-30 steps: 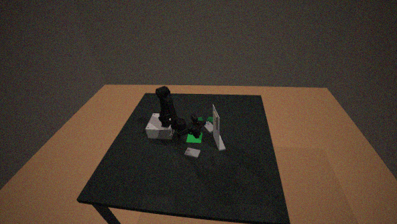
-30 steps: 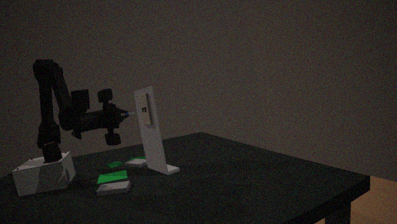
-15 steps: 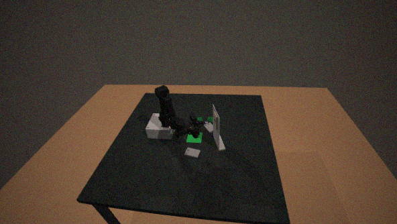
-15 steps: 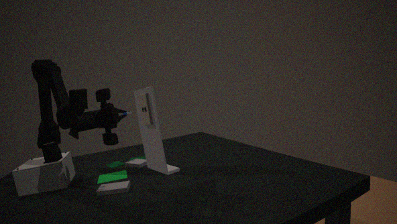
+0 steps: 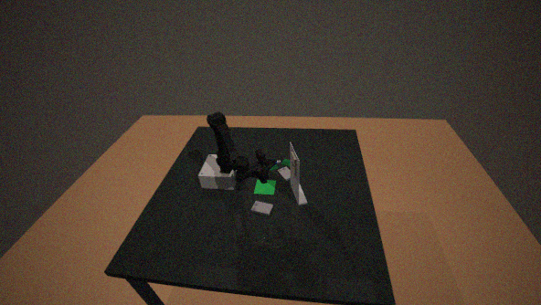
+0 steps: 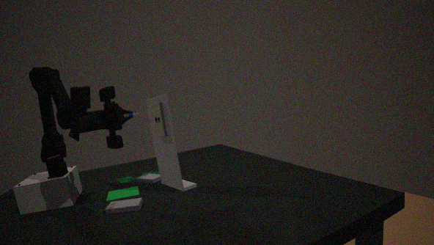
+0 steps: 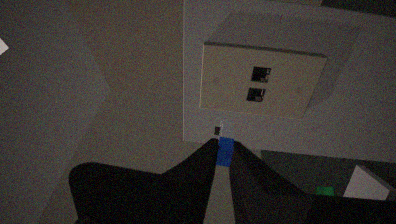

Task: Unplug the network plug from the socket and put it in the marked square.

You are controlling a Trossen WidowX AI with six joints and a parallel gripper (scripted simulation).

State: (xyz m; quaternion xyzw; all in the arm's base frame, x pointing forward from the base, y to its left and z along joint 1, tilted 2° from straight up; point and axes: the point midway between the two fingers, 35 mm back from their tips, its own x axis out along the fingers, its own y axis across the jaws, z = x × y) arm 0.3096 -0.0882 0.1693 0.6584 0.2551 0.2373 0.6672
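Right now the green square is 270 mm below my gripper tip, 100 mm behind it and 70 mm to the left of it. The rest, counted from my gripper tip: white panel: 130 mm below, 90 mm ahead, 40 mm to the left; network plug: 10 mm ahead.
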